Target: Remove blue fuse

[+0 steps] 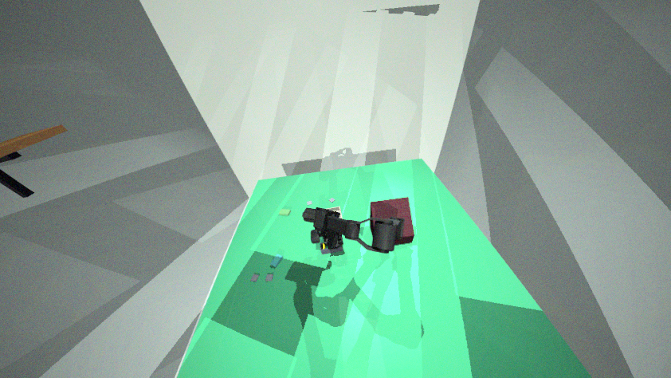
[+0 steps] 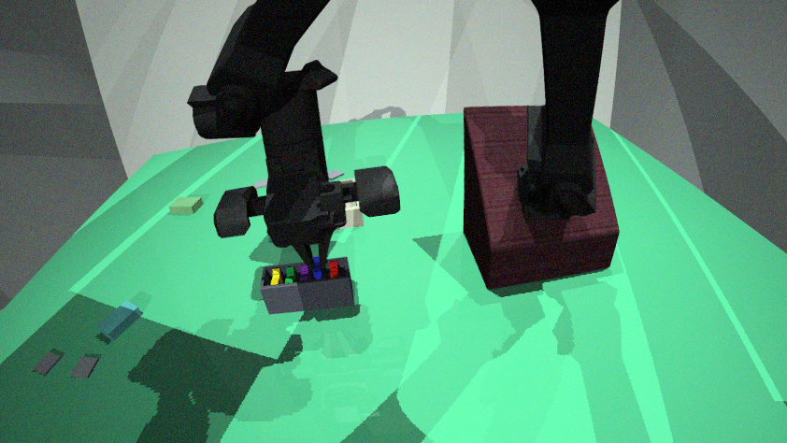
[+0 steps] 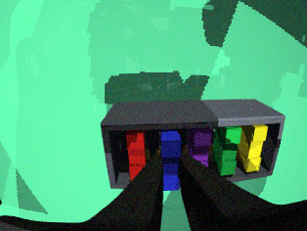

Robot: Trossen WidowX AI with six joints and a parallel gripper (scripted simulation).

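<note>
Right now my gripper tip is 20 mm past the red fuse and 20 mm above it. From my gripper tip the other things lie so: green fuse 30 mm ahead, 20 mm below; blue fuse 10 mm below; purple fuse 20 mm ahead, 20 mm below.
</note>
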